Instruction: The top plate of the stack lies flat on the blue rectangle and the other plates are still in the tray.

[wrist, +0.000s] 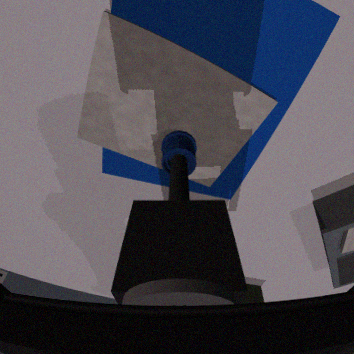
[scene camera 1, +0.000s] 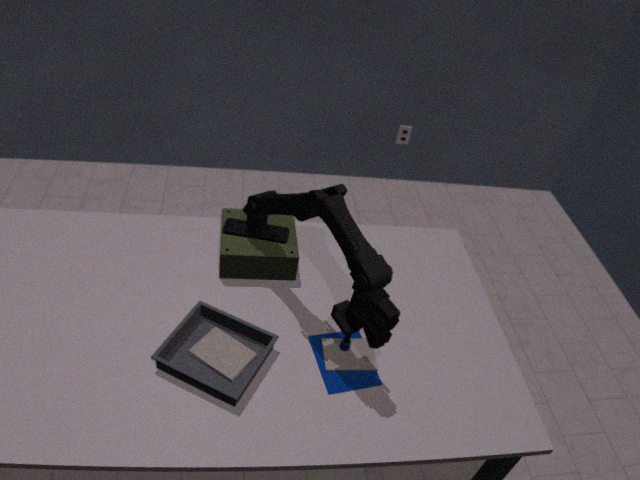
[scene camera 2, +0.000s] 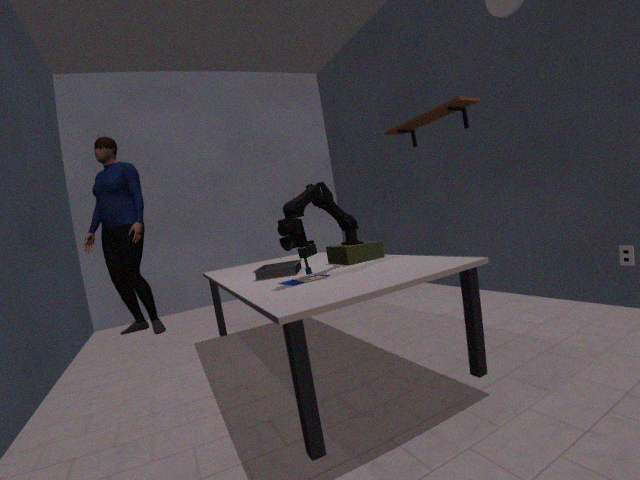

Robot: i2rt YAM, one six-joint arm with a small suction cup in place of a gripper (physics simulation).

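Observation:
Tray (scene camera 1: 172,357). Tray again (wrist: 326,208). Blue rectangle (wrist: 274,53). My suction cup (wrist: 175,140), holding nothing.

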